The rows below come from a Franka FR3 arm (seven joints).
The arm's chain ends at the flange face. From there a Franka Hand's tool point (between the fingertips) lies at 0.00 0.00 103.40 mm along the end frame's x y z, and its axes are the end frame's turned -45 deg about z.
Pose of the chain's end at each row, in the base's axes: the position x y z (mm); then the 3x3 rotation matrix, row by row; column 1 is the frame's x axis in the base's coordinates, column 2 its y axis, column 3 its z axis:
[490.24 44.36 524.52], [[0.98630 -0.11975 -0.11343], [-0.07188 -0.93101 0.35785], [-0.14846 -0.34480 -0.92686]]
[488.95 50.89 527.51], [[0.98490 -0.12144 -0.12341], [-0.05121 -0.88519 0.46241], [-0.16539 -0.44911 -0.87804]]
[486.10 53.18 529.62], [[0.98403 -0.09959 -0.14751], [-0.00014 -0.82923 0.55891], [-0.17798 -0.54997 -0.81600]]
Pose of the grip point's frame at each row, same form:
[478.51 81.36 428.68], [[0.78210 0.61274 -0.11343], [0.60750 -0.70915 0.35785], [0.13883 -0.34879 -0.92686]]
[476.19 98.70 436.72], [[0.78230 0.61056 -0.12341], [0.58971 -0.66213 0.46241], [0.20062 -0.43452 -0.87804]]
[470.85 110.97 445.25], [[0.76624 0.62539 -0.14751], [0.58626 -0.58645 0.55891], [0.26304 -0.51474 -0.81600]]

